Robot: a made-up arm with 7 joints.
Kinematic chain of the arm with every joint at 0, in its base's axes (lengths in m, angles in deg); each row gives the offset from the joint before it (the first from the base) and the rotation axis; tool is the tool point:
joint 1: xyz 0 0 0 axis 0 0.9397 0.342
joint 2: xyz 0 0 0 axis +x
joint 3: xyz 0 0 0 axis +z
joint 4: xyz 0.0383 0 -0.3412 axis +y
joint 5: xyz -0.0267 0 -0.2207 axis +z
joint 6: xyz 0 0 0 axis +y
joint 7: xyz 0 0 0 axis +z
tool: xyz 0 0 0
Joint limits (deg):
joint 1: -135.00..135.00
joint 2: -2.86..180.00
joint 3: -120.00..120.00
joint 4: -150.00..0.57
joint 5: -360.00..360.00
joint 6: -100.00..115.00
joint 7: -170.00..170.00
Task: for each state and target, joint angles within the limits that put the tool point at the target. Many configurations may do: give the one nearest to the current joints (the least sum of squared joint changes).
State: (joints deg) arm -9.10 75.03 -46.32 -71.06 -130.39 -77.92 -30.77
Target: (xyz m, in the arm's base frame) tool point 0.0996 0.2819 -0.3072
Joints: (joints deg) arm 7.19 75.69 -55.66 -97.12 -130.39 -77.92 -30.77
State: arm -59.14 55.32 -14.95 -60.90 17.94 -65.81 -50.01
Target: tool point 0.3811 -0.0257 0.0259
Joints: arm -58.60 38.82 -26.65 -111.11 17.94 -65.81 -50.01
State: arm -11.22 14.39 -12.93 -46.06 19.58 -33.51 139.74
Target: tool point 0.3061 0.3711 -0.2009
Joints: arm -14.78 53.74 5.28 -60.12 19.58 -33.51 139.74
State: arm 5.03 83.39 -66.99 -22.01 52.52 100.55 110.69
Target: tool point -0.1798 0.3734 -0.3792
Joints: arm 24.19 54.54 -72.66 -27.11 52.52 100.55 110.69
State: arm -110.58 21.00 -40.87 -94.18 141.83 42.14 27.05
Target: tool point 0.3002 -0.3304 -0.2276
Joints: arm -66.79 -2.86 -83.79 -70.02 141.83 42.14 27.05
